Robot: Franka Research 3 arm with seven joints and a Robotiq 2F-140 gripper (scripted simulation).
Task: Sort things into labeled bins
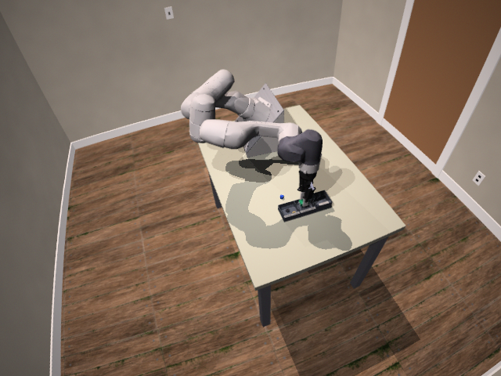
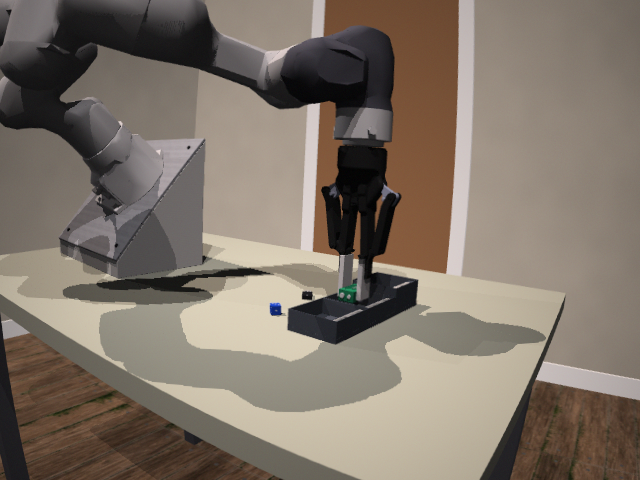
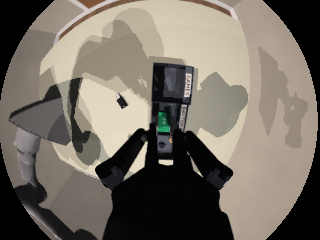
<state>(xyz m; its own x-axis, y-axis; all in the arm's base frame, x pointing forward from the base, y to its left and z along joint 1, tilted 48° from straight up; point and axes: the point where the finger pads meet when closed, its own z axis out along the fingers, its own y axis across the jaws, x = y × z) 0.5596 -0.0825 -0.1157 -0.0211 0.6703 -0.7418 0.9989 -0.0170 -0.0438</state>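
The joined bins lies 10 mm ahead of my hand and 40 mm below it. The rest, counted from my hand: green block: 10 mm to the right, 30 mm below; tan ring: 30 mm ahead, 60 mm to the right, 50 mm below; small blue cube: 90 mm behind, 80 mm to the right, 60 mm below.
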